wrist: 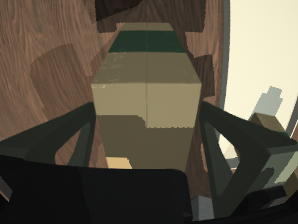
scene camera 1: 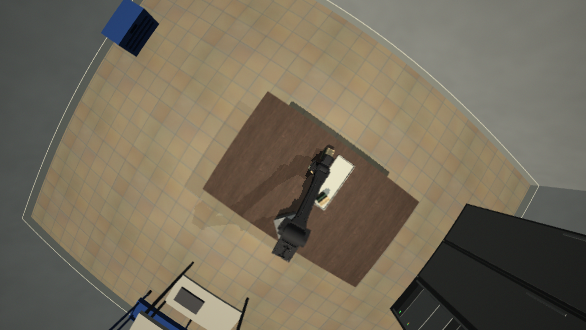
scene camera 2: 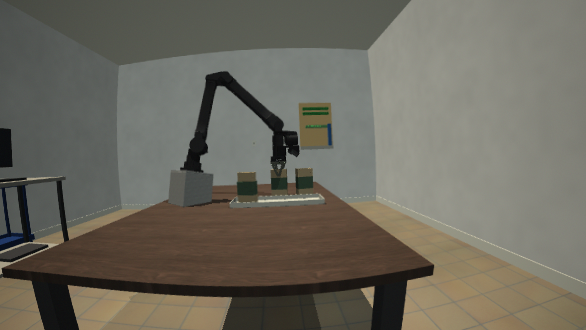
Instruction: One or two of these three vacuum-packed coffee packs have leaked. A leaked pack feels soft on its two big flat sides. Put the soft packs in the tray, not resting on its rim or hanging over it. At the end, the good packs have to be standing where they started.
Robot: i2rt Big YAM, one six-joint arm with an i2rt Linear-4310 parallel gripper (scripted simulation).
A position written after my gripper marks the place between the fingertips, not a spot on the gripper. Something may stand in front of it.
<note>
I see my gripper point(wrist: 147, 109) and a white tray point(scene camera 2: 302, 199).
</note>
